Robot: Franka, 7 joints.
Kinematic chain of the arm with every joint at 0, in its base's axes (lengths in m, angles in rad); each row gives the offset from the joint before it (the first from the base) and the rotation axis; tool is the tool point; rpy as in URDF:
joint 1: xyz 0 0 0.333 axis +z
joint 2: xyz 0 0 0 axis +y
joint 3: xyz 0 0 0.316 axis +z
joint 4: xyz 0.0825 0 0 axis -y
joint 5: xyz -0.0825 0 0.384 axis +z
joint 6: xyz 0 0 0 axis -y
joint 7: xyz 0.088 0 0 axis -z
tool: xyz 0 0 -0.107 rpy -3.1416 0 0
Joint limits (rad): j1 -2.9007..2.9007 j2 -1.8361..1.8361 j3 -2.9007..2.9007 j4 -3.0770..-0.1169 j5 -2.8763..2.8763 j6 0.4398..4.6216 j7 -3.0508..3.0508
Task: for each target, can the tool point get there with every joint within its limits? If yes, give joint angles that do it. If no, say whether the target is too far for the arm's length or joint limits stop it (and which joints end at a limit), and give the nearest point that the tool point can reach.
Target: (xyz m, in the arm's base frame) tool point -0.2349 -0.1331 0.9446
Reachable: yes | joints -1.0853 0.5550 -2.1111 -1.0910 1.8768 4.1102 0.5109
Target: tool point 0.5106 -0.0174 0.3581
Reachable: yes | joints -1.7654 -0.5000 1.5001 -2.2576 -1.7324 3.2224 -1.3659
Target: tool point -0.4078 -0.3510 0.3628
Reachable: yes | joints -1.0523 0.1804 -1.4524 -2.2861 1.9305 2.1982 0.2283
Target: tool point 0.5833 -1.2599 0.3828
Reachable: no: too far | nearest point 0.3602 -0.7780 0.3638 | short by 0.531 m
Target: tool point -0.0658 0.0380 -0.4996
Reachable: no: joint limits stop it (at a limit: joint 2) | nearest point -0.1094 0.0632 -0.3370 | short by 0.170 m
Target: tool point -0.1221 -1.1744 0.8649
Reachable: no: too far | nearest point -0.0809 -0.7780 0.6854 | short by 0.437 m
